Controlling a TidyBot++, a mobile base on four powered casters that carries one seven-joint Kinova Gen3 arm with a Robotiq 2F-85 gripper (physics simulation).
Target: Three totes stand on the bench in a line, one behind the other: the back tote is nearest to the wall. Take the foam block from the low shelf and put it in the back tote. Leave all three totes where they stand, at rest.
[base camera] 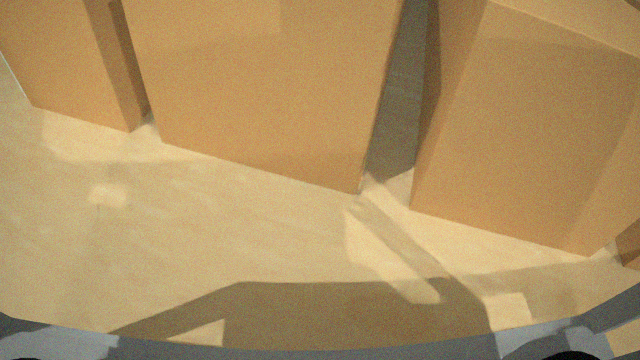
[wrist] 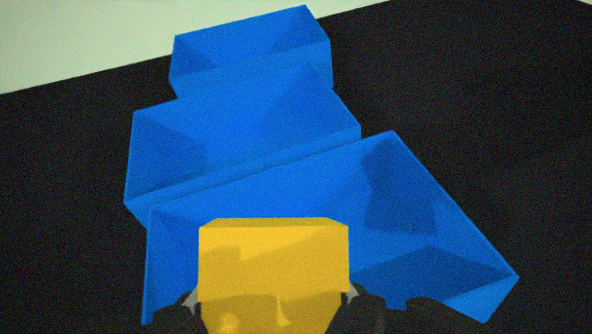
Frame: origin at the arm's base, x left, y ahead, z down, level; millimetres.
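Seen in the pictures: gripper, between the fingertips: (wrist: 273, 297).
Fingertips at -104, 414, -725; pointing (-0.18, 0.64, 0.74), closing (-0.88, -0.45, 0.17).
Observation:
A point is followed by its place in that frame, as x, y, z.
The yellow foam block (wrist: 273, 260) {-110, 408, -765} is between the fingers of my gripper (wrist: 273, 297) {-104, 414, -725}, which is shut on it, at the bottom middle of the wrist view. Three blue totes stand in a line on the black bench. The back tote (wrist: 250, 67) {-271, 872, -602} is at the top, nearest the pale wall. The middle tote (wrist: 240, 125) {-206, 820, -533} is in front of it. The front tote (wrist: 300, 195) {-200, 592, -556} is the nearest and largest in view; the block hangs over it in this view and hides part of it. A dark shadow falls inside the front tote at the right.
The black bench top (wrist: 480, 100) {-572, 607, -518} runs around the totes, with the pale wall (wrist: 75, 40) {8, 1359, -601} behind. In the base camera view, large tan box-like bodies (base camera: 260, 100) {46, 400, 283} (base camera: 525, 140) {-213, 314, 244} stand on the light floor (base camera: 200, 225) {118, 315, 396} in front of the base, with a narrow gap between them.

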